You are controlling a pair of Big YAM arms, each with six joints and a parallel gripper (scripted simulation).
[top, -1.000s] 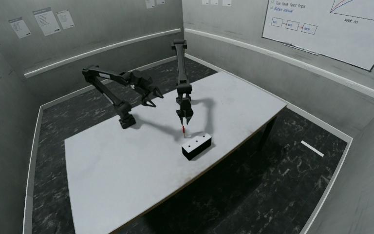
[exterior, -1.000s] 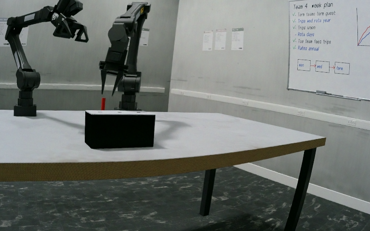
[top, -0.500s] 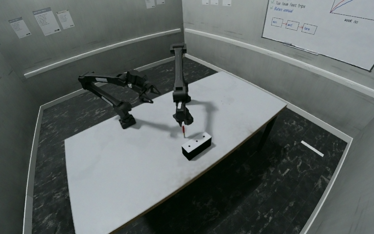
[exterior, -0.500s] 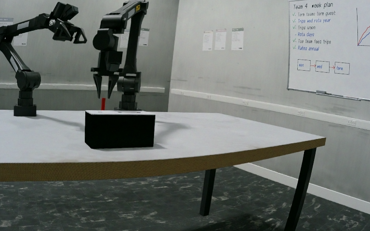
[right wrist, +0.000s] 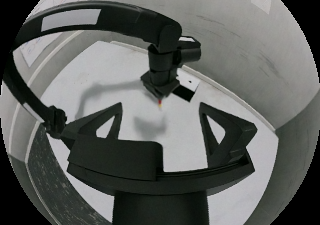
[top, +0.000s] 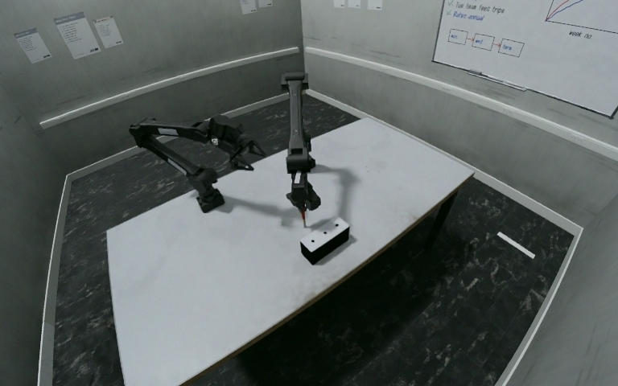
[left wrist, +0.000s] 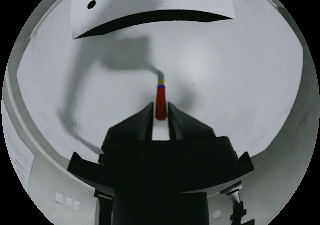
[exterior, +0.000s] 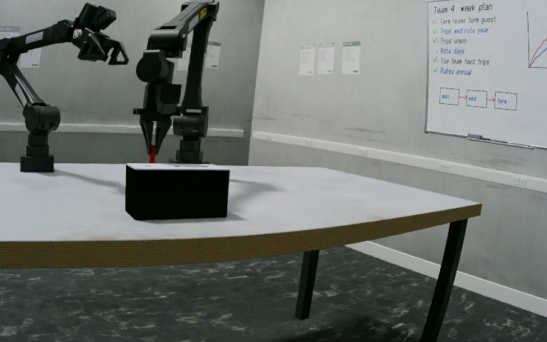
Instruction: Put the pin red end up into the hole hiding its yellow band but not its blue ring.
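The block lies 140 mm ahead of my left hand, 60 mm below it and 20 mm to the left of it. Round my left hand: pin 40 mm below.
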